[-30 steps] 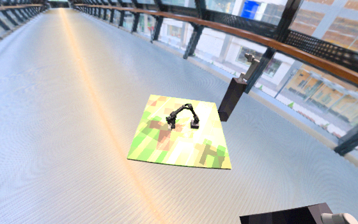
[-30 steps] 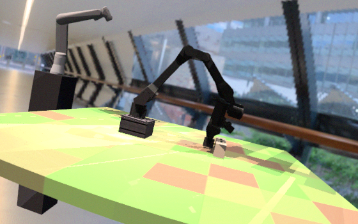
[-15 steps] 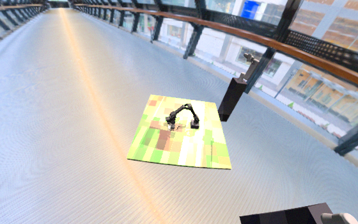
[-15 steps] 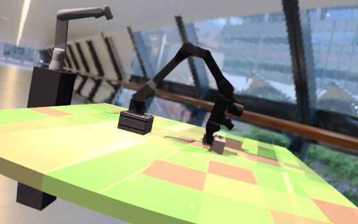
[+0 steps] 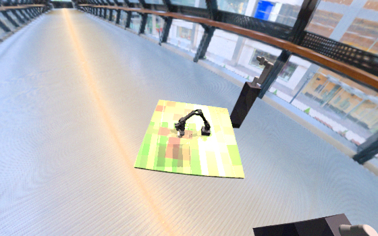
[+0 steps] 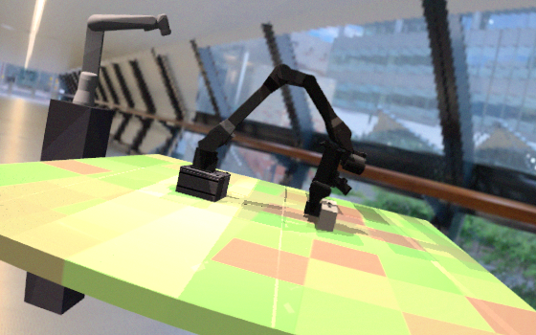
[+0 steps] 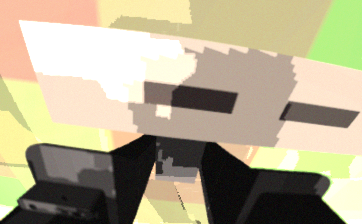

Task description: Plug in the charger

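My gripper tip is 2 cm short of the grey charger and 1 cm below it.
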